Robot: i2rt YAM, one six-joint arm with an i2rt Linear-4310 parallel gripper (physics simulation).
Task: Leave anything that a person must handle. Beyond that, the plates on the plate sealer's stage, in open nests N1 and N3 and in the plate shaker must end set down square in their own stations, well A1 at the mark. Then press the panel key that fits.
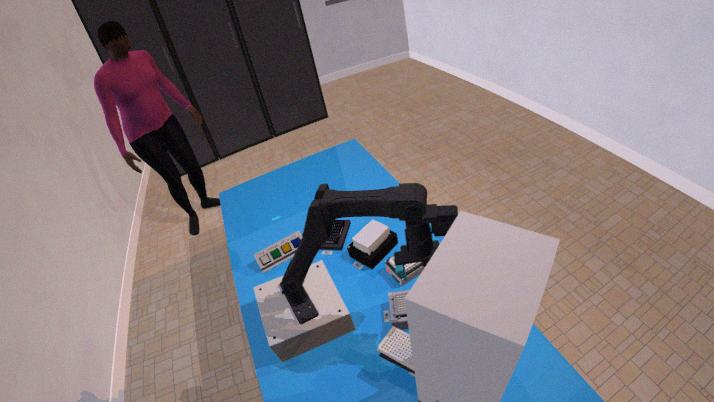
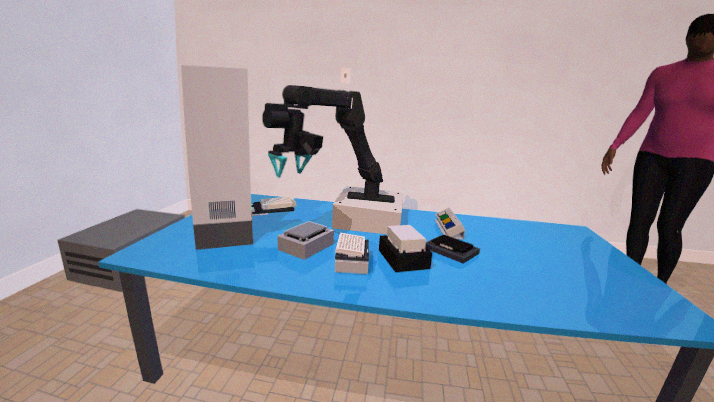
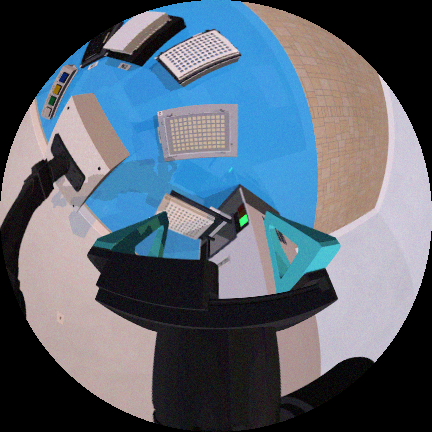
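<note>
My gripper [image 2: 290, 174] [image 3: 215, 216] is open and empty, high above the table beside the tall sealer cabinet [image 1: 480, 270] [image 2: 220, 145]. A white plate [image 1: 396, 344] [image 2: 278, 202] [image 3: 187, 218] lies at the cabinet's stage. A cream-welled plate [image 3: 197, 133] lies in a grey station. A white plate [image 2: 351, 243] [image 3: 200, 52] is on a pale station with dark holders; whether it is fully seated is unclear. A white block-like item [image 1: 371, 235] [image 2: 406, 237] [image 3: 137, 31] stands in a black nest. A dark plate [image 1: 336, 232] [image 2: 452, 244] sits in the outer nest. A1 corners are too small to tell.
The key panel [image 1: 279, 251] [image 2: 448, 223] [image 3: 57, 91] has white, green, yellow and blue keys. The arm's pale base [image 1: 305, 310] [image 2: 367, 216] stands behind the stations. The cabinet shows a green light [image 3: 243, 220]. A person [image 1: 135, 95] [image 2: 667, 110] stands near the table's far end.
</note>
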